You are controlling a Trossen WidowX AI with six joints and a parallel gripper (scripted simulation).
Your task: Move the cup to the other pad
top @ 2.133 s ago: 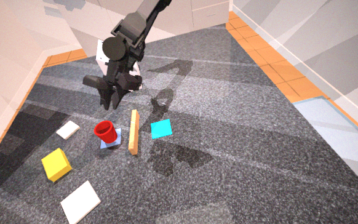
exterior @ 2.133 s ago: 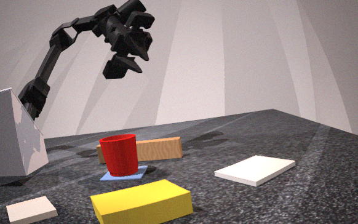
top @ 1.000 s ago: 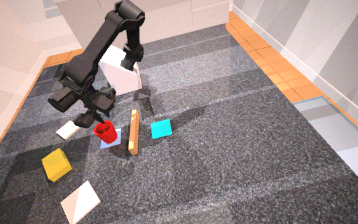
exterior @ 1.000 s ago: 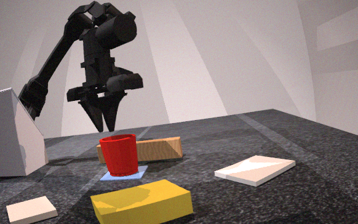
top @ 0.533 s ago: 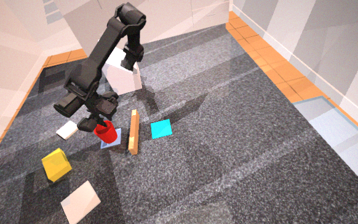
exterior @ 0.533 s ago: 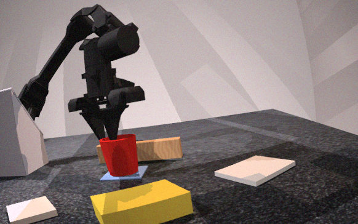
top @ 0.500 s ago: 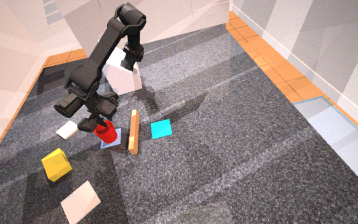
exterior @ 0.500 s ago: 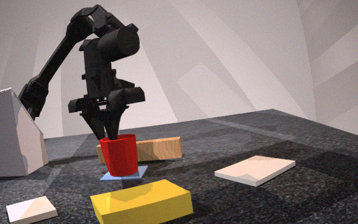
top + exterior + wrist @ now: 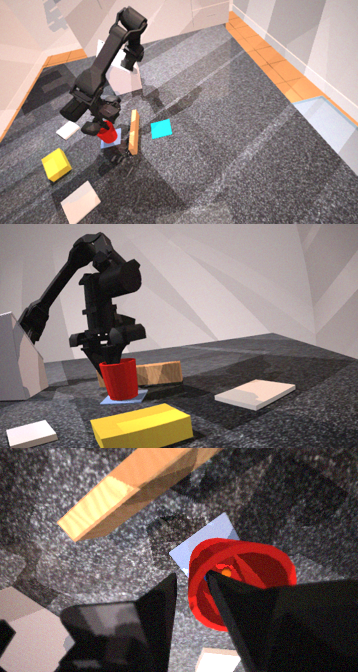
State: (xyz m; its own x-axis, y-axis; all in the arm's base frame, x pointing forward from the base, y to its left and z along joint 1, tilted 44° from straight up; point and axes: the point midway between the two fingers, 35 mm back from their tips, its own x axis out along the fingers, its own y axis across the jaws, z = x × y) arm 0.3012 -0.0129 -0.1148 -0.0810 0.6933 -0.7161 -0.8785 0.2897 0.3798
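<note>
Right now the pale blue pad is 30 mm ahead of my gripper tip, 10 mm to the right of it and 50 mm below it. From my gripper tip the other things lie so: red cup: 30 mm ahead, 20 mm to the right; then wooden block: 30 mm ahead, 90 mm to the left, 30 mm below; then cyan pad: 40 mm ahead, 200 mm to the left, 50 mm below.
</note>
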